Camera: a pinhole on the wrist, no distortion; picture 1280 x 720 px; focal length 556.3 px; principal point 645.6 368.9 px. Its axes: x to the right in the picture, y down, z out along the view. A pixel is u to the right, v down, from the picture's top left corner.
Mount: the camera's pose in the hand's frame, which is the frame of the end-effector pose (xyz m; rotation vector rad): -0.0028 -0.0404 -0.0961 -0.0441 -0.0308 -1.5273
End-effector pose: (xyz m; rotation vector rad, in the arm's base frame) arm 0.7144 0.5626 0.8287 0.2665 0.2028 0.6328
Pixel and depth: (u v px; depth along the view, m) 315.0 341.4 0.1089
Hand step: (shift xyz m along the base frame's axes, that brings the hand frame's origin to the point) -0.0216 0.0147 0.0191
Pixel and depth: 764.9 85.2 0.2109
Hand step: -0.0084 -0.1481 0.0982
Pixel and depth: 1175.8 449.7 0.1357
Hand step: 0.1205 -0.1195 -0.0090
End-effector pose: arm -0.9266 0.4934 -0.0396 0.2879 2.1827 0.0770
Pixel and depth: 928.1 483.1 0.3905
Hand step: 0.1556 -0.2042 -0.2833
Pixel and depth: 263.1 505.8 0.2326
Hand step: 0.0992 0.1341 -0.0930
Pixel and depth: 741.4 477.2 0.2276
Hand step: 0.0699 -0.0609 -0.1244
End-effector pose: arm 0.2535 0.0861 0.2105 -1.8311 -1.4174 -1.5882
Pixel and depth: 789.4 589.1 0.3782
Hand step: 0.0456 0.3399 0.0051
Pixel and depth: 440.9 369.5 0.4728
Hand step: 0.3326 0.2099 -0.0709
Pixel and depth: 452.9 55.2 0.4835
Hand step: 0.3576 0.1043 -0.3219
